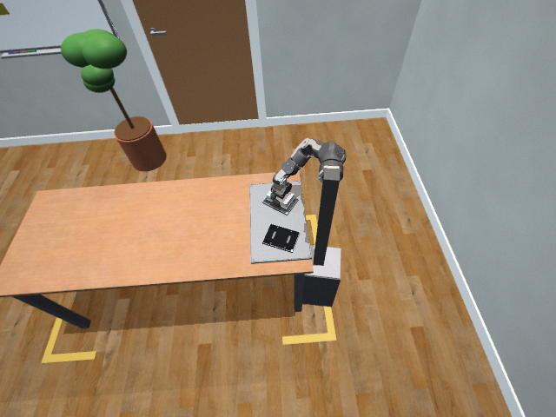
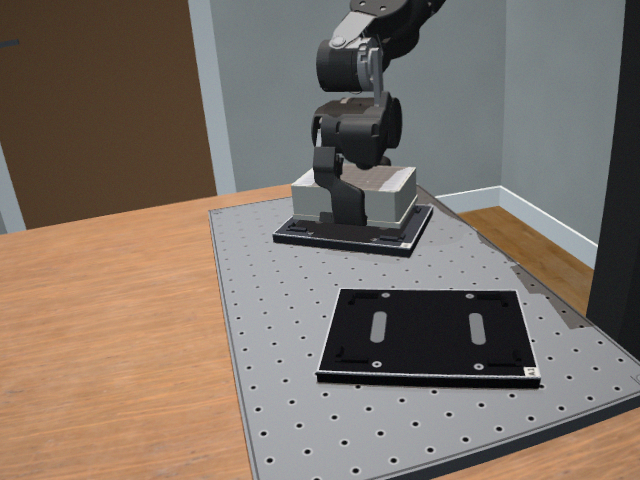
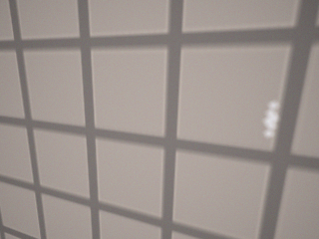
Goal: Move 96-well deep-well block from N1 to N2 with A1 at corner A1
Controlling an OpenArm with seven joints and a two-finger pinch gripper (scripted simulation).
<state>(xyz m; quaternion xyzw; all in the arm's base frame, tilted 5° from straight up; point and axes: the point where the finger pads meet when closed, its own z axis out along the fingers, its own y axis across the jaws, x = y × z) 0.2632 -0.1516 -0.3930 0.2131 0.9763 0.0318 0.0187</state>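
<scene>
Now: hand 2 cm below the white 96-well deep-well block. Also, from my hand: black nest N1: 23 cm to the left, 3 cm behind, 2 cm below; then A1 label: 30 cm to the left, 10 cm behind, 2 cm below; then black nest N2: 2 cm below.
</scene>
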